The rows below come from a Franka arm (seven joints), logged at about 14 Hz.
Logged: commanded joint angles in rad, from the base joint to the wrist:
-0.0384, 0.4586, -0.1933, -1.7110, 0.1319, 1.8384, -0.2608
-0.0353, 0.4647, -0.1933, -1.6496, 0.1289, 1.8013, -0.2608
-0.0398, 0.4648, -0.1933, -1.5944, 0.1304, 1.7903, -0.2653
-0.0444, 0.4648, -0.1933, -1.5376, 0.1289, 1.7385, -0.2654
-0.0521, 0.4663, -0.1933, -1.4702, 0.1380, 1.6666, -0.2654
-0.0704, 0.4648, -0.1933, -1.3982, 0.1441, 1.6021, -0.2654
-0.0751, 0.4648, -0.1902, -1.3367, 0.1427, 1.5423, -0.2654
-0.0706, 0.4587, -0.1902, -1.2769, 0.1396, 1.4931, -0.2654
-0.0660, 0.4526, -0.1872, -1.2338, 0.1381, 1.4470, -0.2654
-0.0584, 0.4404, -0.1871, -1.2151, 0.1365, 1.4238, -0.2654
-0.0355, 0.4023, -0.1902, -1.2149, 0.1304, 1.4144, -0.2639
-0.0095, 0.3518, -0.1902, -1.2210, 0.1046, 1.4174, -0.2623
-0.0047, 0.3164, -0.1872, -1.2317, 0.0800, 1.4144, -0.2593
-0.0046, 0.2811, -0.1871, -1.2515, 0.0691, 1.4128, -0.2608
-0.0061, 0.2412, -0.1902, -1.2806, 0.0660, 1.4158, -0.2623
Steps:
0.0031, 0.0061, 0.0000, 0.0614, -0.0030, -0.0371, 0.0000
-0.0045, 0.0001, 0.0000, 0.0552, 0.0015, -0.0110, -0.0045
-0.0046, 0.0000, 0.0000, 0.0568, -0.0015, -0.0518, -0.0001
-0.0077, 0.0015, 0.0000, 0.0674, 0.0091, -0.0719, 0.0000
-0.0183, -0.0015, 0.0000, 0.0720, 0.0061, -0.0645, 0.0000
-0.0047, 0.0000, 0.0031, 0.0615, -0.0014, -0.0598, 0.0000
0.0045, -0.0061, 0.0000, 0.0598, -0.0031, -0.0492, 0.0000
0.0046, -0.0061, 0.0030, 0.0431, -0.0015, -0.0461, 0.0000
0.0076, -0.0122, 0.0001, 0.0187, -0.0016, -0.0232, 0.0000
0.0229, -0.0381, -0.0031, 0.0002, -0.0061, -0.0094, 0.0015
0.0260, -0.0505, 0.0000, -0.0061, -0.0258, 0.0030, 0.0016
0.0048, -0.0354, 0.0030, -0.0107, -0.0246, -0.0030, 0.0030
0.0001, -0.0353, 0.0001, -0.0198, -0.0109, -0.0016, -0.0015
-0.0015, -0.0399, -0.0031, -0.0291, -0.0031, 0.0030, -0.0015

